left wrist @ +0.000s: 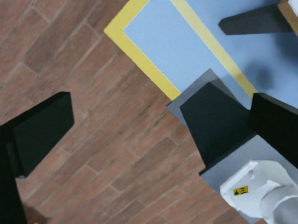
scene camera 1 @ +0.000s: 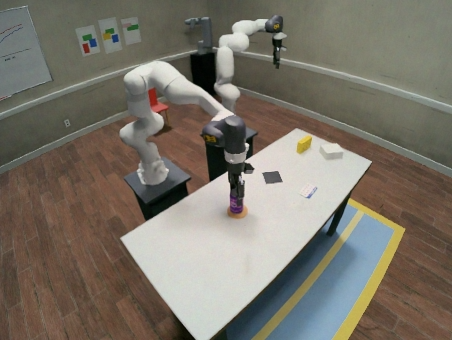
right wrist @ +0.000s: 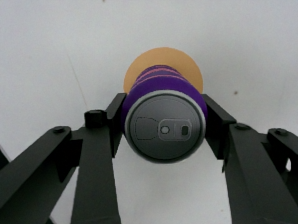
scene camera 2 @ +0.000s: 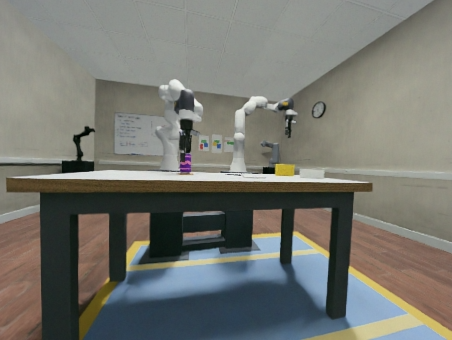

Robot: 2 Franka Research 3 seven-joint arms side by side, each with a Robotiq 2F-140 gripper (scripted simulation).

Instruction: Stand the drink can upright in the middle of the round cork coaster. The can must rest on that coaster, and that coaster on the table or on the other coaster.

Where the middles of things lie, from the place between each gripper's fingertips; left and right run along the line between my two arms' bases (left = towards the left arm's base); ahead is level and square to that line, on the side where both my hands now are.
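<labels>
Round cork coaster (right wrist: 184,64): 100 mm below my right hand, 10 mm ahead of it. My left gripper: 50 cm short of the coaster, 111 cm to the left of it, 41 cm above it.
</labels>
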